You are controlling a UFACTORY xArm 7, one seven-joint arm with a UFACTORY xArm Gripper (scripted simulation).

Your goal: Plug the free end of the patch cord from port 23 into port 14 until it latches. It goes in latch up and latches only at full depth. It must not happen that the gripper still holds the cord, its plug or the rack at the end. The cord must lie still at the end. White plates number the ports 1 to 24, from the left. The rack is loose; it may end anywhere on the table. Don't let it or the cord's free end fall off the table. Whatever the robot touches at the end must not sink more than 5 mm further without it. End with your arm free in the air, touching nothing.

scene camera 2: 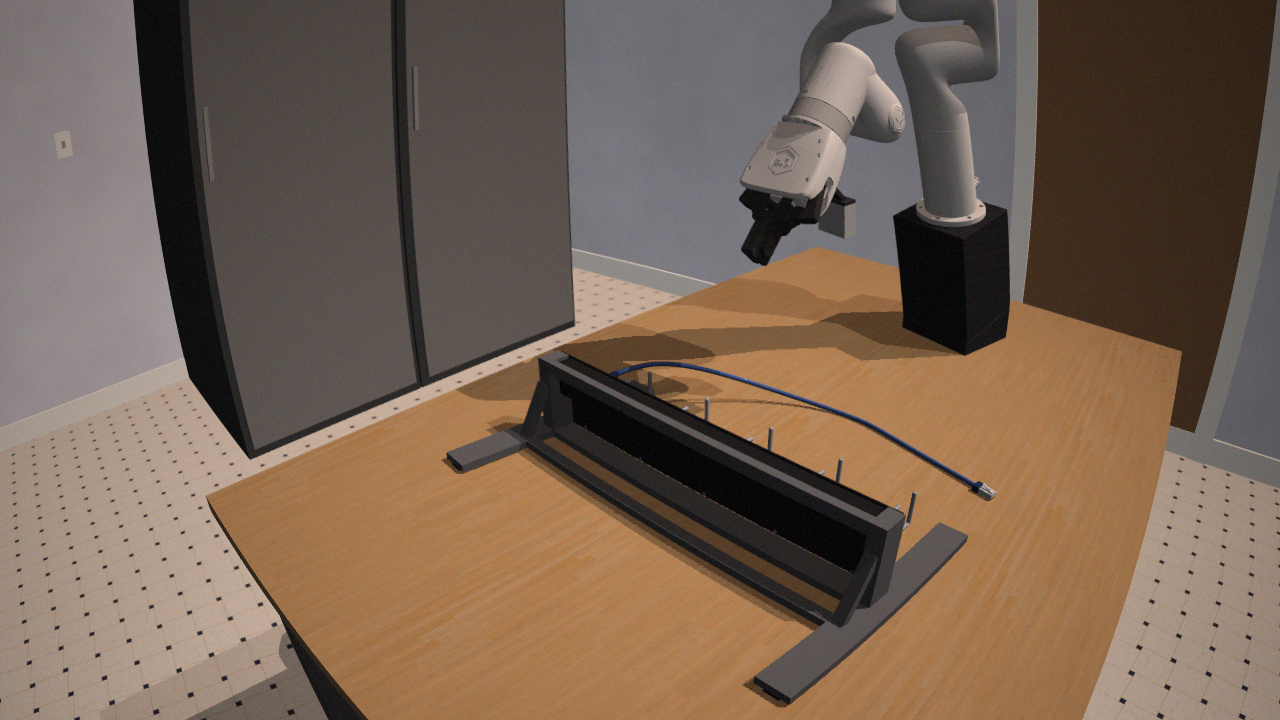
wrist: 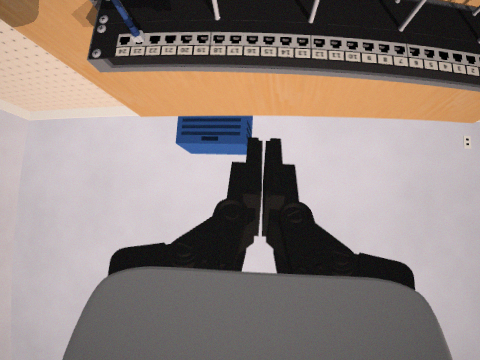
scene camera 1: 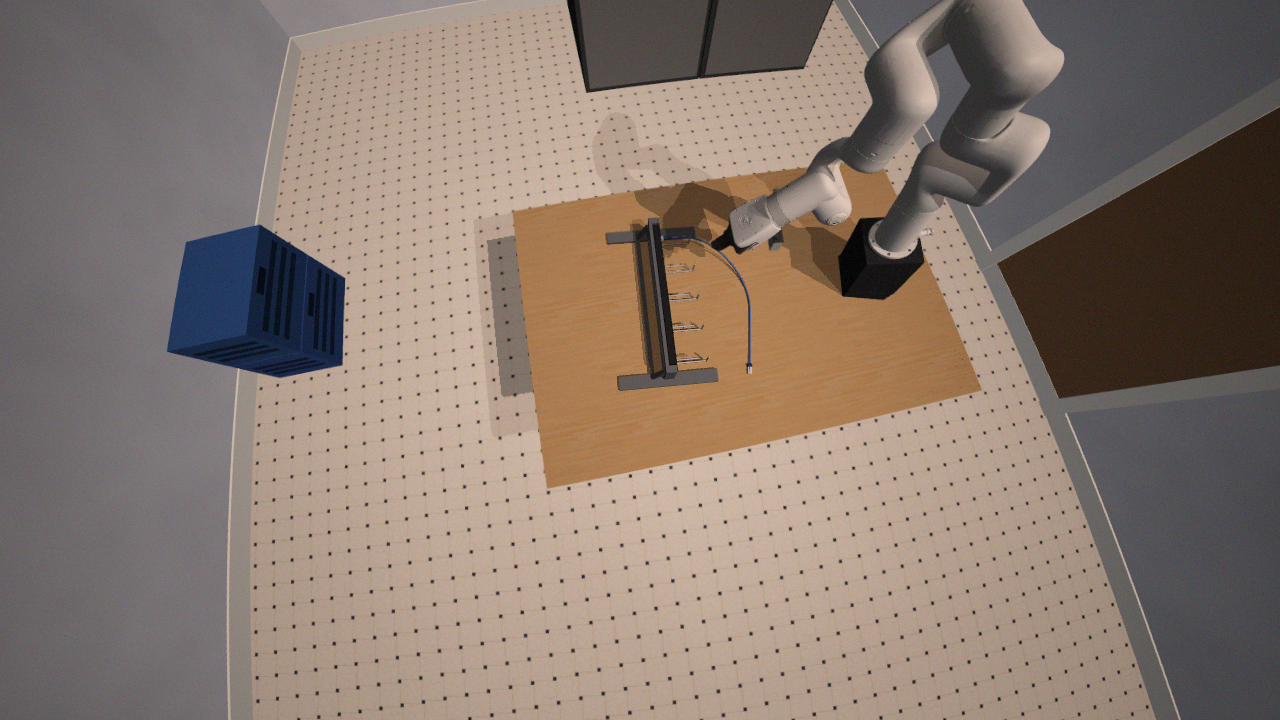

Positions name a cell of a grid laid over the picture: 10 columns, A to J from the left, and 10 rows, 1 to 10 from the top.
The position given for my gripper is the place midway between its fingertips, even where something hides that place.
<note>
I see my gripper (scene camera 2: F4).
My gripper also shows in the wrist view (wrist: F5) and in scene camera 1 (scene camera 1: F4).
</note>
